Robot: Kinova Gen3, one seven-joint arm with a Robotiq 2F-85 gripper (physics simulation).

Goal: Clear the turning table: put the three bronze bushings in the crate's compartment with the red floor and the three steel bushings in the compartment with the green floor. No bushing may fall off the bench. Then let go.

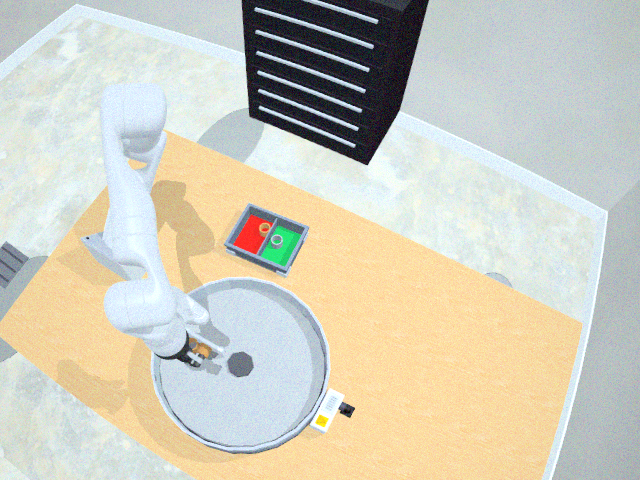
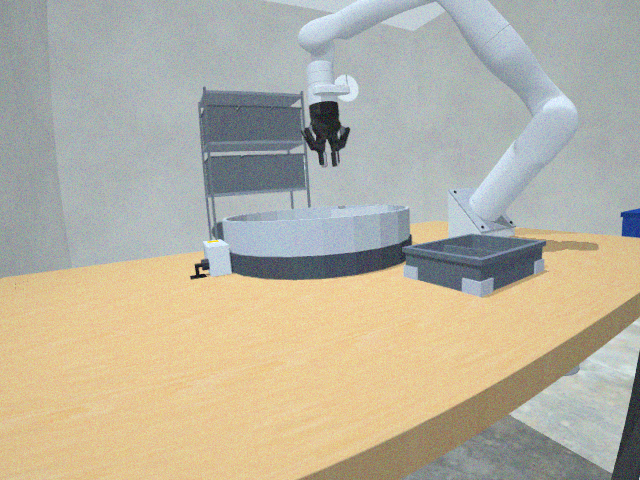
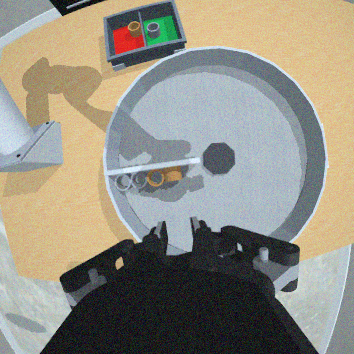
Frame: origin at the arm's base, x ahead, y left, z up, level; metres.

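Where they show: gripper, fingertip midpoint: (image 1: 182, 356) (image 2: 330, 166) (image 3: 178, 227); arm's base, origin of the base link: (image 2: 483, 208) (image 3: 17, 141).
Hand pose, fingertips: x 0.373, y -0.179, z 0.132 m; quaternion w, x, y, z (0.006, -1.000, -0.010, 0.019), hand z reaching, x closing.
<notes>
Things, the pixels of their top centre, and the offset from my fingertips. "pt": a spot on its surface instead.
- white divider, surface spot: (image 3: 150, 166) pt dx -0.042, dy +0.071, dz -0.108 m
- upright bronze bushing, middle of its top: (image 3: 154, 177) dx -0.042, dy +0.052, dz -0.132 m
- crate, middle of its top: (image 2: 475, 244) (image 1: 266, 235) (image 3: 140, 25) dx -0.042, dy +0.414, dz -0.160 m
- steel bushing, middle of its top: (image 1: 276, 239) (image 3: 152, 26) dx -0.017, dy +0.424, dz -0.178 m
- white box, surface spot: (image 2: 217, 258) pt dx +0.319, dy +0.124, dz -0.176 m
- black fitting, surface spot: (image 2: 200, 266) (image 1: 346, 406) pt dx +0.352, dy +0.108, dz -0.190 m
The grey turning table (image 1: 273, 403) (image 2: 310, 235) (image 3: 250, 110) has a white divider (image 1: 210, 346) (image 3: 150, 166). Along it lie two steel bushings, the outer one (image 3: 116, 181) and its neighbour (image 3: 145, 179), then an upright bronze bushing (image 3: 162, 178) and another bronze bushing (image 3: 174, 174) on its side. The crate (image 1: 256, 260) (image 2: 444, 269) (image 3: 145, 56) holds a bronze bushing (image 1: 264, 234) (image 3: 134, 33) on the red floor and a steel bushing (image 1: 277, 245) (image 3: 153, 35) on the green floor, both near the partition. My gripper (image 2: 329, 163) (image 3: 178, 227) is partly open and empty, high above the table.
A white box (image 1: 330, 400) (image 2: 217, 258) with a black fitting (image 1: 346, 409) (image 2: 200, 267) stands at the turning table's rim. The table's raised wall surrounds the bushings. A black drawer cabinet (image 1: 315, 80) stands beyond the bench, and a grey shelf rack (image 2: 253, 146) stands behind it.
</notes>
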